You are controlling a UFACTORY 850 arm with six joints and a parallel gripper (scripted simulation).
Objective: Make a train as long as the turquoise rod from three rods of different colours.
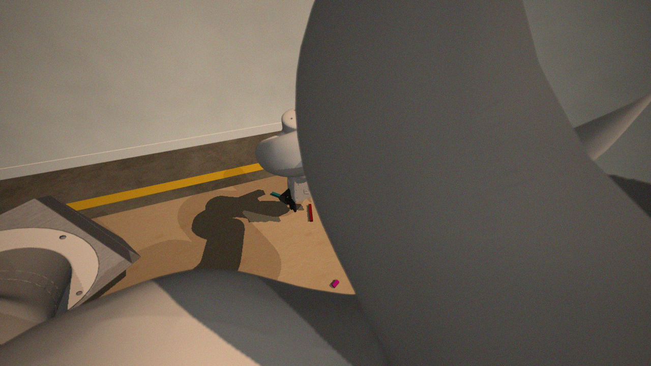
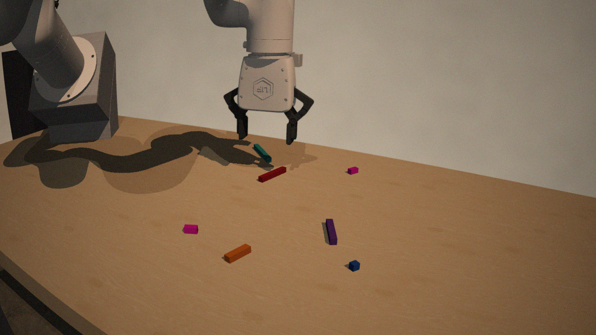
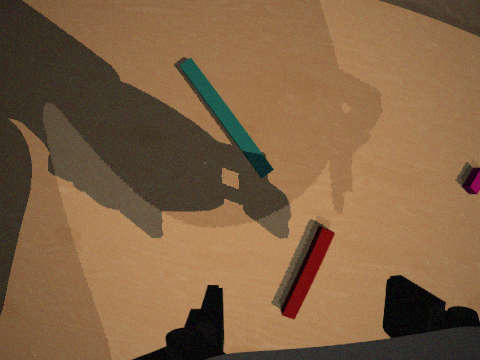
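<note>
Now: the blue rod 15 cm ahead of my hand, 30 cm to the right of it and 7 cm below it. Round my hand: purple rod: 12 cm ahead, 21 cm to the right, 7 cm below; red rod: 1 cm ahead, 7 cm below; turquoise rod: 2 cm behind, 12 cm to the left, 7 cm below.
</note>
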